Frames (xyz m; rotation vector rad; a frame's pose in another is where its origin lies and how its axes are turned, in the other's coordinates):
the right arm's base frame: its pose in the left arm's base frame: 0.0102 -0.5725 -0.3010 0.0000 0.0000 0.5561
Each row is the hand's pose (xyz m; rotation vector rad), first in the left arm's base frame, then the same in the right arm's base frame.
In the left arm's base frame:
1: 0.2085 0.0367 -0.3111 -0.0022 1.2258 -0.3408
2: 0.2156 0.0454 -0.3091 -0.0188 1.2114 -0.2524
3: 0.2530 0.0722 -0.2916 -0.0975 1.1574 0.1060
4: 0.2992 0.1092 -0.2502 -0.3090 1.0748 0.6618
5: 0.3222 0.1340 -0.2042 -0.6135 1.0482 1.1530
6: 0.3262 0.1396 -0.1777 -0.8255 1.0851 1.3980
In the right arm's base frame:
1: 0.4900 0.4127 -0.0101 0.3438 1.2127 -0.8232
2: 0.5006 0.4164 -0.0081 0.3220 1.1980 -0.7370
3: 0.5465 0.4194 0.0094 0.2254 1.1473 -0.3859
4: 0.6053 0.4264 0.0508 -0.0021 1.0966 0.1637
5: 0.6379 0.4353 0.0968 -0.2893 1.1259 0.6647
6: 0.6443 0.4380 0.1233 -0.4685 1.1996 0.9276

